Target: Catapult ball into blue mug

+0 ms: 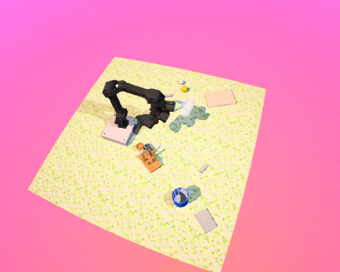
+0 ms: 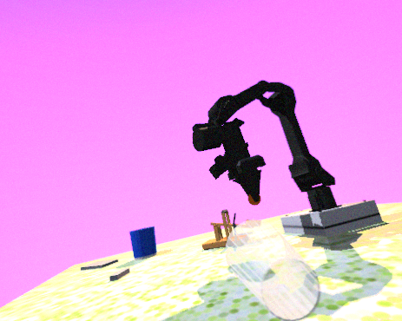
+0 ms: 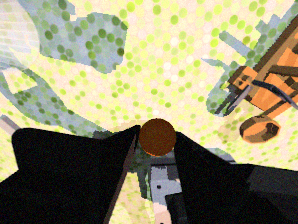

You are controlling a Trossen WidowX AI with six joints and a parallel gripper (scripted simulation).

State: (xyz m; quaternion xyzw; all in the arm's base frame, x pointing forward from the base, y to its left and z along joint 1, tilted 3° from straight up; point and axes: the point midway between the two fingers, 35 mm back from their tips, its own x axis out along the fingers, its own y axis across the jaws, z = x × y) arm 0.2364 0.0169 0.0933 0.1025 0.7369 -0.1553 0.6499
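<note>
Now: the orange catapult 2 cm behind my gripper tip, 17 cm to the right of it and 6 cm below it. From my gripper tip the other things lie so: yellow ball (9 cm ahead, 38 cm to the left, 9 cm below); then orange ball (1 cm above); then white ball (5 cm ahead, 45 cm to the left, 10 cm below).
</note>
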